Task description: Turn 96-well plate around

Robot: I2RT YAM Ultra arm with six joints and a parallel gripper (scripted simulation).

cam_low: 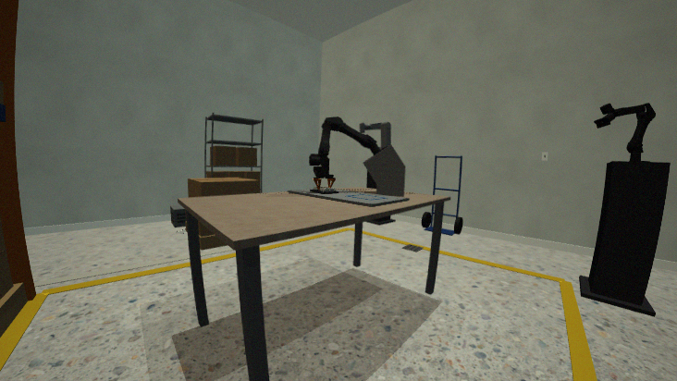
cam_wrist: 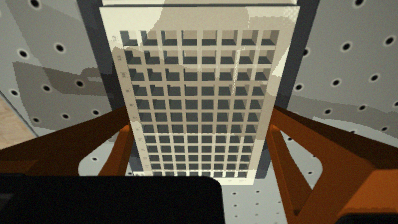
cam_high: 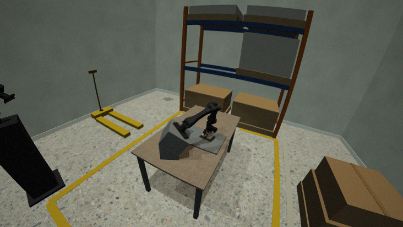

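My gripper is now right at the cream 96-well plate. The rest, counted from my hand: dark plate nest N1: 20 mm below; then A1 label: 70 mm to the left, 60 mm ahead, 10 mm below.
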